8 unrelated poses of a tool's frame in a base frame.
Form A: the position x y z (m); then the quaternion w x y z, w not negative.
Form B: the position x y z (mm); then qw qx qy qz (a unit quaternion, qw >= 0). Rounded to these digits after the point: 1 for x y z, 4 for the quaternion.
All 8 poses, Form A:
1: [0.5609 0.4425 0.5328 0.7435 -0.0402 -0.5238 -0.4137]
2: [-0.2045 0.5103 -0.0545 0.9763 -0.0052 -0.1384 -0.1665]
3: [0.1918 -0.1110 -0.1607 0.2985 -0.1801 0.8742 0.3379]
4: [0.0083 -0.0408 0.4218 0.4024 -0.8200 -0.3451 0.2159]
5: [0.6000 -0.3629 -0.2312 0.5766 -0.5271 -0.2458 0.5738]
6: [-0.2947 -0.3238 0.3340 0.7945 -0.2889 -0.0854 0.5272]
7: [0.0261 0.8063 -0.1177 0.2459 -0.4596 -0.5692 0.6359]
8: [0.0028 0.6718 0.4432 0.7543 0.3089 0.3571 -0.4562]
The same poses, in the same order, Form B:
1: [560.9 442.5 532.8 0.7435 -0.0402 -0.5238 -0.4137]
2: [-204.5 510.3 -54.5 0.9763 -0.0052 -0.1384 -0.1665]
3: [191.8 -111.0 -160.7 0.2985 -0.1801 0.8742 0.3379]
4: [8.3 -40.8 421.8 0.4024 -0.8200 -0.3451 0.2159]
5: [600.0 -362.9 -231.2 0.5766 -0.5271 -0.2458 0.5738]
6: [-294.7 -323.8 334.0 0.7945 -0.2889 -0.0854 0.5272]
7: [26.1 806.3 -117.7 0.2459 -0.4596 -0.5692 0.6359]
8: [2.8 671.8 443.2 0.7543 0.3089 0.3571 -0.4562]
